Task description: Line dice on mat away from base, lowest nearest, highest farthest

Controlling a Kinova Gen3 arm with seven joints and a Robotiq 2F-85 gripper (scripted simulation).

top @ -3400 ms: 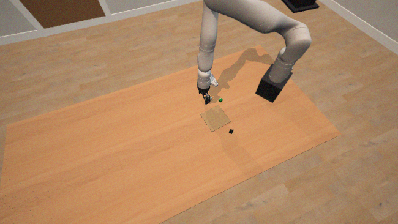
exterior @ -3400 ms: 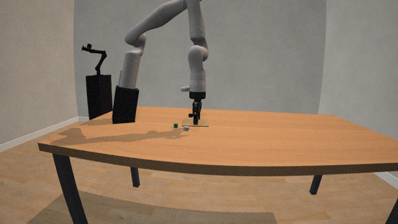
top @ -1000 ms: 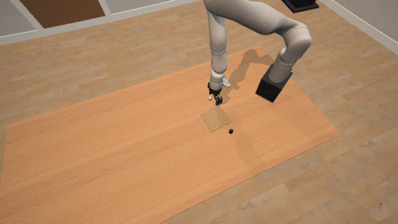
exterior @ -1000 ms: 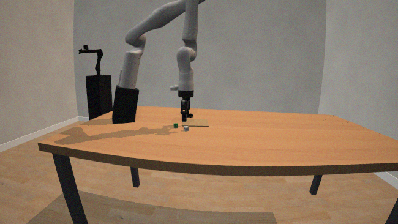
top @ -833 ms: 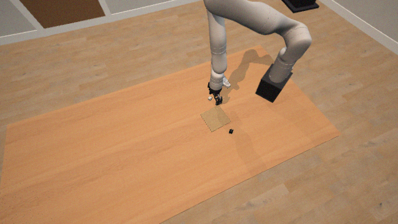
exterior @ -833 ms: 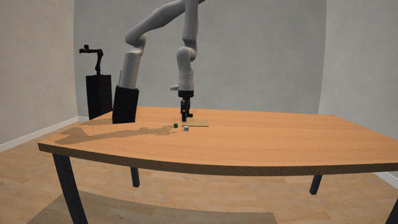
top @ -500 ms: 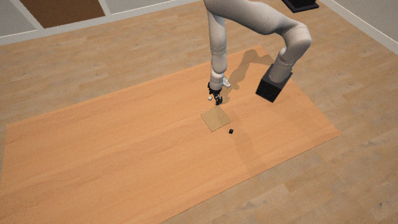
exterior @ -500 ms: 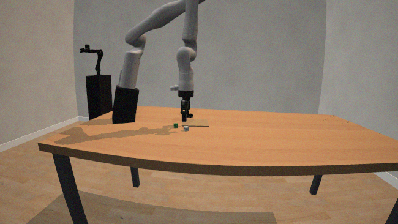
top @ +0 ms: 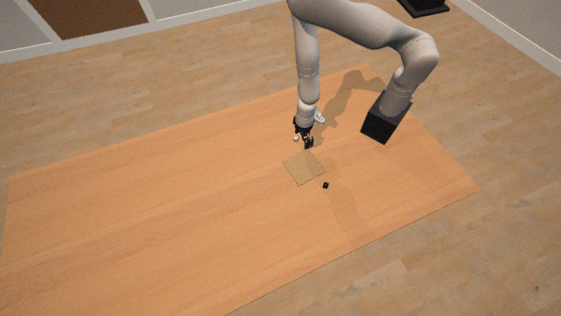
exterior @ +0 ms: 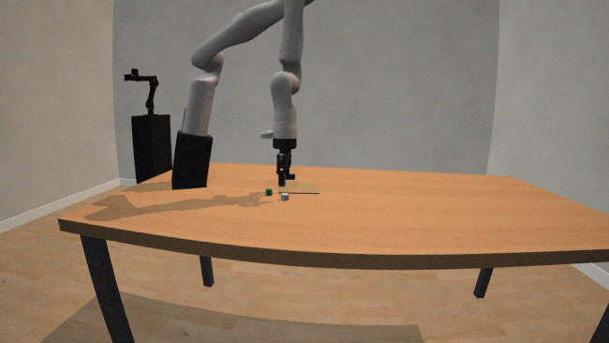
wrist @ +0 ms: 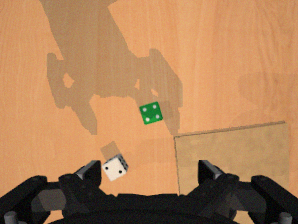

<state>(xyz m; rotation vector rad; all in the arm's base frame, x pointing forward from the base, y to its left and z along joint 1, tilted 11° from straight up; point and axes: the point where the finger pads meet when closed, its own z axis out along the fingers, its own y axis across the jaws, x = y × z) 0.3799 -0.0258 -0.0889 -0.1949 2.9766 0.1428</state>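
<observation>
My gripper is now 1 cm short of the white die, 4 cm to the left of it and 4 cm above it. Round my hand: black die 3 cm behind, 23 cm to the left, 4 cm below; tan mat 2 cm ahead, 11 cm to the left, 5 cm below; green die 5 cm behind, 1 cm to the right, 4 cm below.
</observation>
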